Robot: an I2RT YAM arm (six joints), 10 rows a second.
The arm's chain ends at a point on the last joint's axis. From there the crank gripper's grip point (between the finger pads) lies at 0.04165 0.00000 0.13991 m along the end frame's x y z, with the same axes.
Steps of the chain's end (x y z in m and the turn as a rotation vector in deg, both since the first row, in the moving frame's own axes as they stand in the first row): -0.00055 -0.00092 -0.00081 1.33 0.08 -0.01; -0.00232 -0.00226 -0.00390 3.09 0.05 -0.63; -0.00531 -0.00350 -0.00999 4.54 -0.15 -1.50; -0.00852 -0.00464 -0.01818 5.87 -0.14 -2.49; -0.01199 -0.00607 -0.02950 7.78 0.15 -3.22; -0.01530 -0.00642 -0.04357 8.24 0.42 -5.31; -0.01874 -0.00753 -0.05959 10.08 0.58 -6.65; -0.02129 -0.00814 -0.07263 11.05 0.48 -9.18
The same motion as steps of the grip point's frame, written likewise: -0.00035 -0.00417 -0.00091 1.33 0.08 -0.01; -0.00224 -0.01026 -0.00415 3.09 0.05 -0.63; -0.00584 -0.01566 -0.01036 4.54 -0.15 -1.50; -0.00921 -0.02075 -0.01890 5.87 -0.14 -2.49; -0.01222 -0.02733 -0.03106 7.78 0.15 -3.22; -0.01539 -0.03031 -0.04560 8.24 0.42 -5.31; -0.01904 -0.03681 -0.06260 10.08 0.58 -6.65; -0.02281 -0.04150 -0.07621 11.05 0.48 -9.18
